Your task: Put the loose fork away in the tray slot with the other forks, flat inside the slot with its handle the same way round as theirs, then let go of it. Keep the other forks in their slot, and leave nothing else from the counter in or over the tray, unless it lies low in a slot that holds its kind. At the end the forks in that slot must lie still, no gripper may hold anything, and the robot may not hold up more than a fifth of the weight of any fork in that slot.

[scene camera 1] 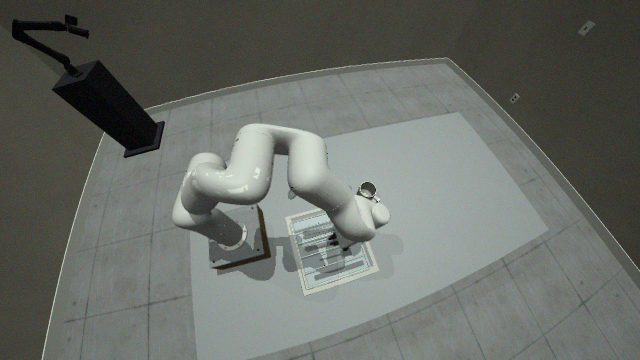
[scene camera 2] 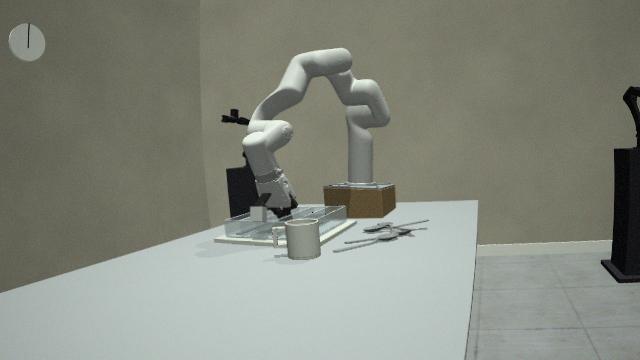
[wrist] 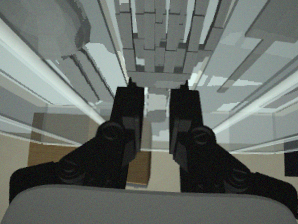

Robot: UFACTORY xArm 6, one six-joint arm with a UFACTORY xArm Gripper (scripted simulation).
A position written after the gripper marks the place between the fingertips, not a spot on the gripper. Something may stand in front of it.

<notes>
In view: the gripper (wrist: 157, 85), a white mug (scene camera 2: 303, 242) and a clear cutlery tray (scene camera 2: 330, 217).
The clear cutlery tray also shows in the wrist view (wrist: 79, 56). The wrist view does not show the white mug: it is out of frame.
</notes>
